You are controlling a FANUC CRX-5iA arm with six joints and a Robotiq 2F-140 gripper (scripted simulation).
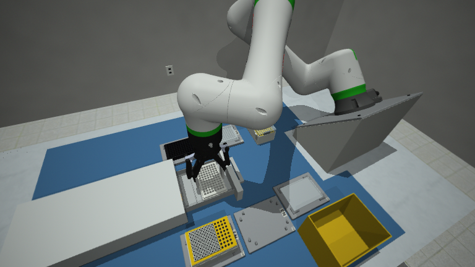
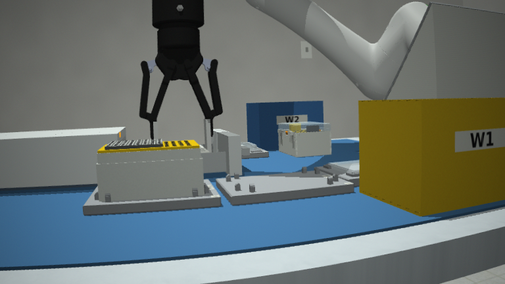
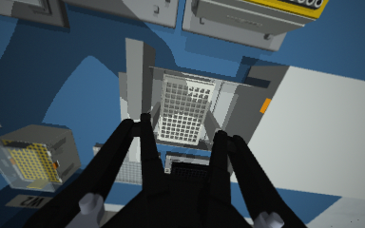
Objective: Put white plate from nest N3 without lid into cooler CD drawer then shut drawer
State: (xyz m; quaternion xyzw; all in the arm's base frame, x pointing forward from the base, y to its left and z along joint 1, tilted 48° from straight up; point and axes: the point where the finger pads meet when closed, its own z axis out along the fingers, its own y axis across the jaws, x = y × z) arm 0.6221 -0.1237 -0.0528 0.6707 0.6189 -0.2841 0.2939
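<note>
Right now my hand is 3 cm short of the drawer and 3 cm above it. The rest, counted from my hand: white plate 2 cm below; yellow tip box 18 cm to the left, 6 cm ahead; black plate 19 cm to the right, 5 cm ahead, 4 cm below.
</note>
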